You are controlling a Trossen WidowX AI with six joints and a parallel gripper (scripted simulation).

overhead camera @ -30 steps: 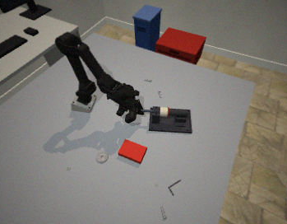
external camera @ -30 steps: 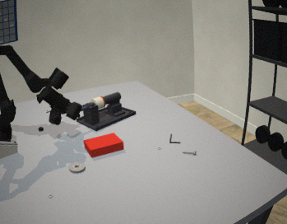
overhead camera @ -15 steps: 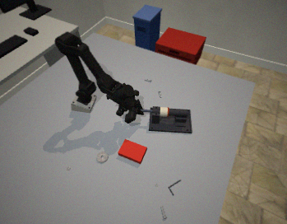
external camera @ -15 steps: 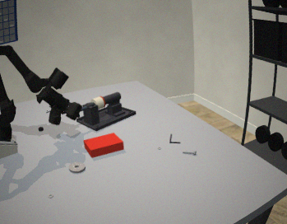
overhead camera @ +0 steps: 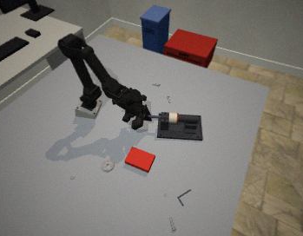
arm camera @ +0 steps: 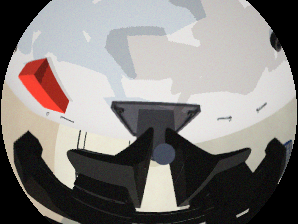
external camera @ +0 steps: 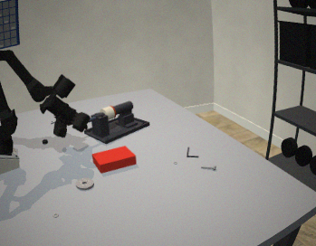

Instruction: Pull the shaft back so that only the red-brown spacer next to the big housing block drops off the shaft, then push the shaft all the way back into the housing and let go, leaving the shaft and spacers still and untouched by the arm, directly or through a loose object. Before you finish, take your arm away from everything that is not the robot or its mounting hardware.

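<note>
Now: hand 9 cm short of the shaft and 2 cm to the right of it. The rest, counted from my hand: red-brown spacer: 15 cm ahead, 4 cm to the left; fixture: 16 cm ahead, 4 cm to the left, 3 cm below; cream spacer: 13 cm ahead, 3 cm to the left.
</note>
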